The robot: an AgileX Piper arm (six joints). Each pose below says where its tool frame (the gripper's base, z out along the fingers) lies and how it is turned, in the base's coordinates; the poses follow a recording.
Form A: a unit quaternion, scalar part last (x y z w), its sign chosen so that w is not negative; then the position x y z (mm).
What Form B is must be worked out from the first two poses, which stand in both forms.
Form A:
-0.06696 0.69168 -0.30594 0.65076 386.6 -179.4 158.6
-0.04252 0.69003 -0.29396 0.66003 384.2 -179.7 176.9
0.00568 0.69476 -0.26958 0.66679 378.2 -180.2 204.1
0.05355 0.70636 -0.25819 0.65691 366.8 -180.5 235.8
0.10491 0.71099 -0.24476 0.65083 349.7 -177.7 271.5
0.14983 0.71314 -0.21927 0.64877 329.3 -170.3 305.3
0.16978 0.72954 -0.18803 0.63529 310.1 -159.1 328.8
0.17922 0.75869 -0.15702 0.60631 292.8 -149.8 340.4
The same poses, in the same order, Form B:
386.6 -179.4 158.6 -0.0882 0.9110 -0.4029 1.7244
384.2 -179.7 176.9 -0.0566 0.9185 -0.3913 1.6999
378.2 -180.2 204.1 0.0076 0.9323 -0.3617 1.6818
366.8 -180.5 235.8 0.0710 0.9369 -0.3424 1.7082
349.7 -177.7 271.5 0.1382 0.9365 -0.3224 1.7242
329.3 -170.3 305.3 0.1969 0.9371 -0.2881 1.7297
310.1 -159.1 328.8 0.2198 0.9447 -0.2435 1.7648
292.8 -149.8 340.4 0.2254 0.9541 -0.1975 1.8388

